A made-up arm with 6 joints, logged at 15 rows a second.
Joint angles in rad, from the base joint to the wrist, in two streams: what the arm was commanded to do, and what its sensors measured. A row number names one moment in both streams.
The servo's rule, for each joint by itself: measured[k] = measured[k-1] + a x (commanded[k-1-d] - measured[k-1]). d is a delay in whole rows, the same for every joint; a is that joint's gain. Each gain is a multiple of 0.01, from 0.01 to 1. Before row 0 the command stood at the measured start. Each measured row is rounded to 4 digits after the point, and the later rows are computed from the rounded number. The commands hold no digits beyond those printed.
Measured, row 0: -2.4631 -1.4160 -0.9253 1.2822 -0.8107 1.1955
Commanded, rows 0 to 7: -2.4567 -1.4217 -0.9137 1.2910 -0.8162 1.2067; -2.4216 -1.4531 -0.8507 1.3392 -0.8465 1.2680; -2.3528 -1.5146 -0.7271 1.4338 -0.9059 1.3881; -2.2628 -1.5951 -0.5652 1.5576 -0.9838 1.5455; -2.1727 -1.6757 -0.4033 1.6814 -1.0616 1.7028; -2.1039 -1.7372 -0.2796 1.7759 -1.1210 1.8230; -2.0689 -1.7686 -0.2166 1.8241 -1.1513 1.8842; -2.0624 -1.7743 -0.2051 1.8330 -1.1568 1.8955
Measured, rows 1 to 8: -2.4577 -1.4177 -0.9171 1.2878 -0.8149 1.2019; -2.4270 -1.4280 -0.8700 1.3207 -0.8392 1.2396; -2.3639 -1.4531 -0.7685 1.3931 -0.8906 1.3242; -2.2780 -1.4943 -0.6242 1.4984 -0.9624 1.4503; -2.1885 -1.5469 -0.4674 1.6155 -1.0388 1.5942; -2.1166 -1.6021 -0.3341 1.7182 -1.1021 1.7246; -2.0761 -1.6504 -0.2507 1.7860 -1.1400 1.8156; -2.0645 -1.6863 -0.2183 1.8161 -1.1529 1.8611
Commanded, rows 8 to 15: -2.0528 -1.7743 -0.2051 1.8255 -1.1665 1.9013; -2.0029 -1.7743 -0.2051 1.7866 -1.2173 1.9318; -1.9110 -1.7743 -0.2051 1.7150 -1.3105 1.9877; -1.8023 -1.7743 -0.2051 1.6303 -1.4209 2.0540; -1.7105 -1.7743 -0.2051 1.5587 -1.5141 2.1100; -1.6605 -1.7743 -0.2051 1.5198 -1.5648 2.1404; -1.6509 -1.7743 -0.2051 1.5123 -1.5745 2.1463; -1.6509 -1.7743 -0.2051 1.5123 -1.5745 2.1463
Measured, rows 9 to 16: -2.0546 -1.7118 -0.2089 1.8221 -1.1634 1.8840; -2.0107 -1.7299 -0.2062 1.7994 -1.2049 1.9112; -1.9260 -1.7428 -0.2054 1.7454 -1.2862 1.9548; -1.8209 -1.7519 -0.2052 1.6717 -1.3899 2.0113; -1.7271 -1.7584 -0.2051 1.5994 -1.4855 2.0676; -1.6705 -1.7630 -0.2051 1.5485 -1.5466 2.1091; -1.6538 -1.7663 -0.2051 1.5253 -1.5681 2.1303; -1.6513 -1.7686 -0.2051 1.5170 -1.5730 2.1394
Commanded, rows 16 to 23: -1.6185 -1.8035 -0.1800 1.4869 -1.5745 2.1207; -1.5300 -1.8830 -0.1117 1.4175 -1.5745 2.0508; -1.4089 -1.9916 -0.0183 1.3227 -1.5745 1.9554; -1.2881 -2.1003 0.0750 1.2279 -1.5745 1.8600; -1.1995 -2.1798 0.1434 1.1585 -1.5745 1.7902; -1.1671 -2.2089 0.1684 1.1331 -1.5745 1.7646; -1.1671 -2.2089 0.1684 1.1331 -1.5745 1.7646; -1.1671 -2.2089 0.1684 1.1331 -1.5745 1.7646
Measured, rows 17 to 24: -1.6234 -1.7787 -0.1873 1.4977 -1.5742 2.1287; -1.5440 -1.8089 -0.1336 1.4464 -1.5744 2.0843; -1.4292 -1.8619 -0.0517 1.3672 -1.5745 2.0108; -1.3093 -1.9310 0.0383 1.2780 -1.5745 1.9248; -1.2160 -2.0032 0.1129 1.2015 -1.5745 1.8481; -1.1744 -2.0629 0.1523 1.1577 -1.5745 1.8005; -1.1682 -2.1052 0.1637 1.1420 -1.5745 1.7800; -1.1673 -2.1353 0.1670 1.1363 -1.5745 1.7712
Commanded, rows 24 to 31: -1.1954 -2.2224 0.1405 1.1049 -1.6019 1.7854; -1.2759 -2.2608 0.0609 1.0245 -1.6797 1.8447; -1.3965 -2.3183 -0.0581 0.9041 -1.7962 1.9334; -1.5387 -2.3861 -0.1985 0.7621 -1.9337 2.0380; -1.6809 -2.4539 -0.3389 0.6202 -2.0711 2.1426; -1.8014 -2.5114 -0.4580 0.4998 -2.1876 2.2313; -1.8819 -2.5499 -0.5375 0.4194 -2.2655 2.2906; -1.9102 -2.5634 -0.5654 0.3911 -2.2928 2.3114
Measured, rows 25 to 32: -1.1912 -2.1606 0.1482 1.1162 -1.5956 1.7793; -1.2632 -2.1897 0.0862 1.0575 -1.6604 1.8166; -1.3765 -2.2270 -0.0163 0.9593 -1.7650 1.8832; -1.5144 -2.2731 -0.1457 0.8331 -1.8949 1.9714; -1.6559 -2.3255 -0.2829 0.6968 -2.0306 2.0690; -1.7796 -2.3794 -0.4072 0.5707 -2.1515 2.1615; -1.8666 -2.4288 -0.4997 0.4739 -2.2393 2.2351; -1.9037 -2.4678 -0.5463 0.4209 -2.2805 2.2786
